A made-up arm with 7 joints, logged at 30 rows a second.
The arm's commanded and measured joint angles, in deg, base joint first. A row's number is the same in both.
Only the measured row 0 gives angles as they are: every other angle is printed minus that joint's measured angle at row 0.
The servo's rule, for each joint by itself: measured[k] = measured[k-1] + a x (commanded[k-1-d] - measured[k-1]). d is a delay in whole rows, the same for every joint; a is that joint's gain. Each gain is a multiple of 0.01, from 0.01 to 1. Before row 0 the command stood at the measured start. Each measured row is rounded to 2 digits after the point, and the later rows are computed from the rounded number. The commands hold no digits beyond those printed.
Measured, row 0:
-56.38 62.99 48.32 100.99 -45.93 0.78 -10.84
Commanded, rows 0 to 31:
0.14 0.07 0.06 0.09 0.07 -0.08 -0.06
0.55 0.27 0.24 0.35 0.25 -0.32 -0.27
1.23 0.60 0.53 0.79 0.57 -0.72 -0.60
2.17 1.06 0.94 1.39 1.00 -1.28 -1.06
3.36 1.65 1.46 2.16 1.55 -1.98 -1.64
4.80 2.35 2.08 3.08 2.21 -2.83 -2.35
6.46 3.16 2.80 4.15 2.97 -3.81 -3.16
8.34 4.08 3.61 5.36 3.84 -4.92 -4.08
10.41 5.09 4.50 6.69 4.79 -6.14 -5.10
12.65 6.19 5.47 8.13 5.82 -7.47 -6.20
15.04 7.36 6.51 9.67 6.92 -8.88 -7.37
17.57 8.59 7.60 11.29 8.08 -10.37 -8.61
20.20 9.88 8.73 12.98 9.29 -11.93 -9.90
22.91 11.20 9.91 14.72 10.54 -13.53 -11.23
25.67 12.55 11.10 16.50 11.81 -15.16 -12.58
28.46 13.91 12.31 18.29 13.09 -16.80 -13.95
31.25 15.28 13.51 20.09 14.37 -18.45 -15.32
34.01 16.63 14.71 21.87 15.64 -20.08 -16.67
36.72 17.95 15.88 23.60 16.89 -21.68 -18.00
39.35 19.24 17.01 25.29 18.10 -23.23 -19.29
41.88 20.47 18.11 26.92 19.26 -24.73 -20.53
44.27 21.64 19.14 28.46 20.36 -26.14 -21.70
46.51 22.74 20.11 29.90 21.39 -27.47 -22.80
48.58 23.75 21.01 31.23 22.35 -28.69 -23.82
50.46 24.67 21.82 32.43 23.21 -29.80 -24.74
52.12 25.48 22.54 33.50 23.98 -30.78 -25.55
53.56 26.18 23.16 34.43 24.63 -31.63 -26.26
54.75 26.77 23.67 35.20 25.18 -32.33 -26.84
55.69 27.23 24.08 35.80 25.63 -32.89 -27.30
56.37 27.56 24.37 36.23 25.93 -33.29 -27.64
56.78 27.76 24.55 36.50 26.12 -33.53 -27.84
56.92 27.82 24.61 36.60 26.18 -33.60 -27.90
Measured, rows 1 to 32:
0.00 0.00 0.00 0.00 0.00 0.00 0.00
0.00 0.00 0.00 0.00 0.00 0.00 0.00
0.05 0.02 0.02 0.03 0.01 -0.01 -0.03
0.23 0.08 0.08 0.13 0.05 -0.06 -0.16
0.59 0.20 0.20 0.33 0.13 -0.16 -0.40
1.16 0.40 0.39 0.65 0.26 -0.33 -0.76
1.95 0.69 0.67 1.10 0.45 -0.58 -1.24
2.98 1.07 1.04 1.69 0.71 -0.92 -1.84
4.23 1.55 1.50 2.43 1.05 -1.35 -2.55
5.71 2.13 2.05 3.31 1.47 -1.89 -3.38
7.40 2.81 2.69 4.32 1.97 -2.53 -4.31
9.29 3.59 3.41 5.46 2.55 -3.27 -5.33
11.36 4.46 4.22 6.72 3.21 -4.11 -6.43
13.60 5.41 5.10 8.09 3.94 -5.05 -7.61
15.98 6.44 6.04 9.56 4.74 -6.08 -8.85
18.47 7.53 7.05 11.11 5.61 -7.20 -10.14
21.06 8.68 8.10 12.73 6.54 -8.39 -11.46
23.72 9.88 9.19 14.40 7.52 -9.65 -12.80
26.43 11.12 10.31 16.11 8.55 -10.97 -14.16
29.16 12.39 11.45 17.84 9.61 -12.34 -15.52
31.88 13.67 12.60 19.57 10.70 -13.74 -16.86
34.57 14.95 13.75 21.29 11.81 -15.16 -18.17
37.20 16.22 14.88 22.98 12.93 -16.60 -19.44
39.75 17.47 15.99 24.62 14.04 -18.03 -20.66
42.18 18.68 17.06 26.20 15.14 -19.45 -21.82
44.48 19.85 18.09 27.71 16.22 -20.84 -22.90
46.63 20.96 19.06 29.13 17.27 -22.18 -23.89
48.61 22.00 19.96 30.44 18.28 -23.47 -24.79
50.39 22.96 20.79 31.64 19.23 -24.69 -25.58
51.96 23.84 21.54 32.71 20.12 -25.84 -26.26
53.30 24.62 22.20 33.64 20.95 -26.90 -26.82
54.41 25.30 22.76 34.42 21.70 -27.86 -27.26
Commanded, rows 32 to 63:
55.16 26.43 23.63 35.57 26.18 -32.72 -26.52
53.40 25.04 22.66 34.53 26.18 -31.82 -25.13
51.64 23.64 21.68 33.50 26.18 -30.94 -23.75
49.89 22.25 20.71 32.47 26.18 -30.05 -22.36
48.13 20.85 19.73 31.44 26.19 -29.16 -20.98
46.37 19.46 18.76 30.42 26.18 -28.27 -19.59
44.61 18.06 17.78 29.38 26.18 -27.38 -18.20
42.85 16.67 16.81 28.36 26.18 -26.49 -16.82
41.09 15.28 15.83 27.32 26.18 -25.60 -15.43
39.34 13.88 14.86 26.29 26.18 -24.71 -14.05
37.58 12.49 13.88 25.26 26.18 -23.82 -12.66
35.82 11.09 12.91 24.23 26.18 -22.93 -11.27
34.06 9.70 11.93 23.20 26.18 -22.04 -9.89
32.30 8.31 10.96 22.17 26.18 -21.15 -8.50
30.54 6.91 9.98 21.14 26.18 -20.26 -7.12
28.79 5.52 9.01 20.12 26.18 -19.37 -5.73
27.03 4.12 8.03 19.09 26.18 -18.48 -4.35
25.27 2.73 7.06 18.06 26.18 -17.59 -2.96
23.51 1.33 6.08 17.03 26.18 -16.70 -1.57
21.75 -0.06 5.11 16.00 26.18 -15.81 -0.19
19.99 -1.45 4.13 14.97 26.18 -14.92 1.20
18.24 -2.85 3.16 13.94 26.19 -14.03 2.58
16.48 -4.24 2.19 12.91 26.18 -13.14 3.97
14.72 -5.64 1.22 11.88 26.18 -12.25 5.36
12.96 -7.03 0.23 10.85 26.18 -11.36 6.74
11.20 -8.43 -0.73 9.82 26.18 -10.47 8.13
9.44 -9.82 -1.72 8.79 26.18 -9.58 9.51
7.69 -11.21 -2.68 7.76 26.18 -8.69 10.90
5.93 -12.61 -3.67 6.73 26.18 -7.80 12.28
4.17 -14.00 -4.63 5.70 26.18 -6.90 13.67
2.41 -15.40 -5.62 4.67 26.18 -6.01 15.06
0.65 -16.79 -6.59 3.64 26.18 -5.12 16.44
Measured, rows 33 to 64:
55.26 25.87 23.23 35.04 22.36 -28.71 -27.57
55.86 26.32 23.59 35.51 22.93 -29.44 -27.75
55.61 26.35 23.60 35.53 23.42 -29.93 -27.09
54.81 26.05 23.36 35.23 23.83 -30.21 -26.03
53.67 25.50 22.92 34.71 24.18 -30.32 -24.80
52.31 24.75 22.35 34.04 24.48 -30.28 -23.48
50.81 23.85 21.67 33.26 24.74 -30.11 -22.13
49.21 22.84 20.91 32.41 24.96 -29.83 -20.76
47.55 21.74 20.10 31.50 25.14 -29.46 -19.38
45.86 20.57 19.24 30.56 25.30 -29.01 -18.00
44.14 19.35 18.35 29.59 25.43 -28.50 -16.61
42.41 18.09 17.44 28.60 25.54 -27.93 -15.23
40.67 16.80 16.51 27.60 25.64 -27.31 -13.84
38.92 15.49 15.57 26.59 25.72 -26.65 -12.45
37.17 14.16 14.62 25.57 25.79 -25.96 -11.07
35.42 12.81 13.67 24.55 25.85 -25.24 -9.68
33.66 11.45 12.71 23.53 25.90 -24.49 -8.30
31.91 10.09 11.75 22.51 25.94 -23.72 -6.91
30.15 8.72 10.78 21.48 25.98 -22.93 -5.53
28.39 7.34 9.81 20.45 26.01 -22.13 -4.14
26.63 5.96 8.84 19.42 26.04 -21.32 -2.75
24.87 4.58 7.87 18.39 26.06 -20.49 -1.37
23.11 3.19 6.90 17.36 26.08 -19.65 0.02
21.36 1.80 5.93 16.33 26.10 -18.81 1.40
19.60 0.41 4.96 15.30 26.11 -17.96 2.79
17.84 -0.98 3.99 14.27 26.12 -17.10 4.18
16.08 -2.37 3.01 13.24 26.13 -16.24 5.56
14.32 -3.76 2.04 12.21 26.14 -15.37 6.95
12.56 -5.15 1.06 11.18 26.15 -14.50 8.33
10.81 -6.54 0.09 10.15 26.15 -13.63 9.72
9.05 -7.94 -0.89 9.12 26.15 -12.76 11.10
7.29 -9.33 -1.86 8.09 26.15 -11.88 12.49

